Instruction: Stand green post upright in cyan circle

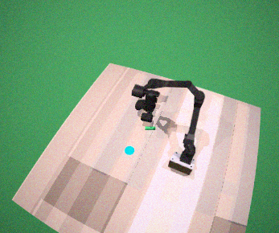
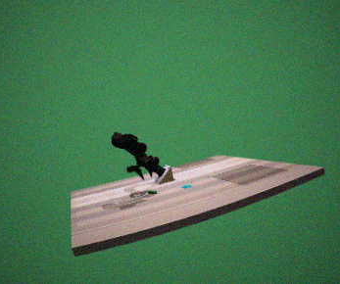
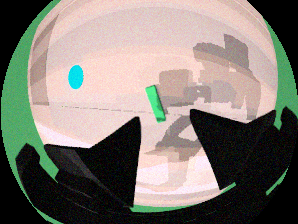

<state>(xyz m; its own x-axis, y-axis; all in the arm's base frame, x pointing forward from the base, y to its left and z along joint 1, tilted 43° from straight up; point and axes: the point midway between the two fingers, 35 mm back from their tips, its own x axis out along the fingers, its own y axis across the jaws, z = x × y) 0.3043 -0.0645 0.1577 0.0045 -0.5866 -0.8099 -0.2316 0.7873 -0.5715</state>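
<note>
Now: gripper tip 9 cm above the green post, 2 cm past it and 1 cm to the right of it. The rest, counted from my gripper tip: cyan circle 21 cm to the left, 10 cm below, 3 cm ahead.
</note>
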